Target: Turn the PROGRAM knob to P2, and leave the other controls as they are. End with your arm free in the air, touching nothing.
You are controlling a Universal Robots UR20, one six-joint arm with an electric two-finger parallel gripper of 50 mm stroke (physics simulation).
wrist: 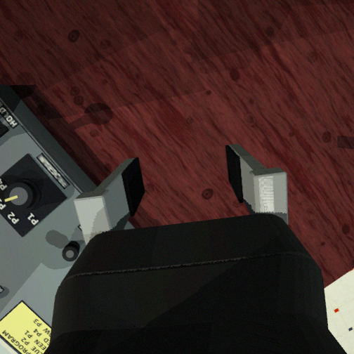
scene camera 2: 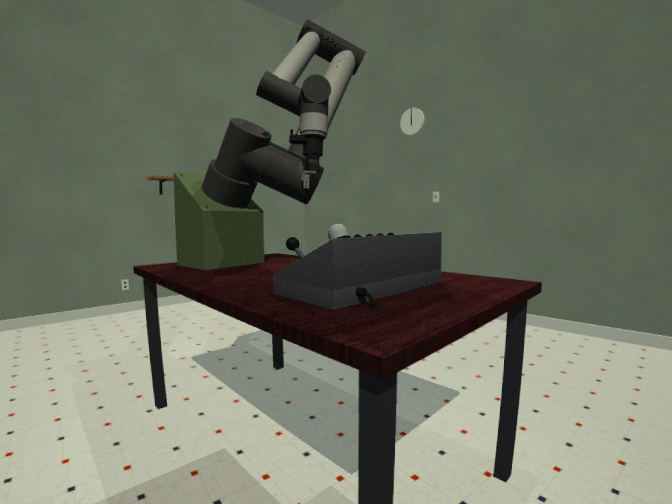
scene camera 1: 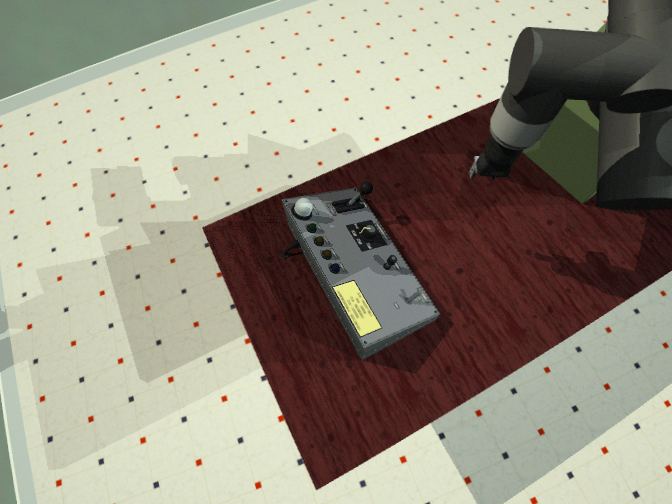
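Note:
The PROGRAM knob is a dark round knob on a black square plate of the grey console. In the wrist view its yellow pointer line points at P3; P2 and P1 are printed below it, and P4 above. The knob does not show in scene camera 2's view. My gripper is open and empty. It hangs in the air, well above the table and apart from the console, on the robot-base side of it.
The console also bears a ball-topped lever, a white dome, several small coloured buttons, a small black knob, a metal switch and a yellow card. A black part sticks out behind.

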